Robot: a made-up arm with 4 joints.
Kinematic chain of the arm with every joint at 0, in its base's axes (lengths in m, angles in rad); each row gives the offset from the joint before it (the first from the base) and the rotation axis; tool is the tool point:
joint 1: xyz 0 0 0.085 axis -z
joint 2: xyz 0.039 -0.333 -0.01 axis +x
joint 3: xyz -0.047 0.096 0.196 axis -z
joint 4: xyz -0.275 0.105 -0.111 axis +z
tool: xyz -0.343 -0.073 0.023
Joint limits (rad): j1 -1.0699..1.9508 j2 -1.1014..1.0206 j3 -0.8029..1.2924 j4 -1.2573..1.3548
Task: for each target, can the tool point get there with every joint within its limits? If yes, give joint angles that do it. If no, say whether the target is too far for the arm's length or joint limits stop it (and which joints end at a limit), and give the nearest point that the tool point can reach.
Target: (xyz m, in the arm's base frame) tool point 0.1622 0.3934 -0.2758
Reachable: yes | joints 1.5269 -0.7753 0.7217 -0.3018
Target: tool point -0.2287 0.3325 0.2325
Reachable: yes | joints 0.2200 0.0807 1.1312 0.2107
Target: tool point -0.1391 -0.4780 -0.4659
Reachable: no: joint limits stop it (at a limit: joint 1, joint 2) | nearest point -0.2339 -0.3955 -0.3729 | short by 0.156 m
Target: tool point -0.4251 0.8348 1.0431
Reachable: no: too far | nearest point -0.2369 0.4653 0.5705 | short by 0.629 m
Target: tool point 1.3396 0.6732 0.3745
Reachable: no: too far | nearest point 0.3845 0.3190 0.2040 | short by 1.033 m
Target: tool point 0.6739 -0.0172 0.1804
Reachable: no: joint limits stop it (at a limit: joint 1) | nearest point 0.4264 0.0140 0.1540 | short by 0.251 m
